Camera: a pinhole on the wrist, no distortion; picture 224 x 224 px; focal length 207.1 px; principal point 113.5 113.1 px. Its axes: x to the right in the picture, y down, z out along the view. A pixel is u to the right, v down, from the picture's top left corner.
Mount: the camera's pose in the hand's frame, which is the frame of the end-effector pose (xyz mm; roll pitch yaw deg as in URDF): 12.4 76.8 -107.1 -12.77 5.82 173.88
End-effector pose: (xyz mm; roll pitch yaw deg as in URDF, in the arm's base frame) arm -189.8 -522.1 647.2 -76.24 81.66 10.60
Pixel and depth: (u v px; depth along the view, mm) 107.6 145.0 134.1
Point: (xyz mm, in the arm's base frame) -217.0 -501.7 645.7
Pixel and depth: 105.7 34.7 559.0
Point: -328.3 -30.3 658.3
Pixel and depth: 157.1 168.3 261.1
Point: -155.3 -401.4 735.8
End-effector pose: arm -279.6 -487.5 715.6 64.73 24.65 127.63
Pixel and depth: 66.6 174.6 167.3
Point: -258.5 -436.2 715.0
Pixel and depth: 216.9 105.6 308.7
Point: -95.0 -489.0 891.3
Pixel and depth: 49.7 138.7 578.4
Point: 10.7 -95.3 736.8
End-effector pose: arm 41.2 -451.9 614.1 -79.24 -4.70 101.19
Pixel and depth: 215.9 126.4 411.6
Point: -164.8 -743.0 656.9
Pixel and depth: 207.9 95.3 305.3
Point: -112.0 -643.6 582.5
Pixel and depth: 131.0 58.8 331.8
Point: -190.3 -543.0 560.2
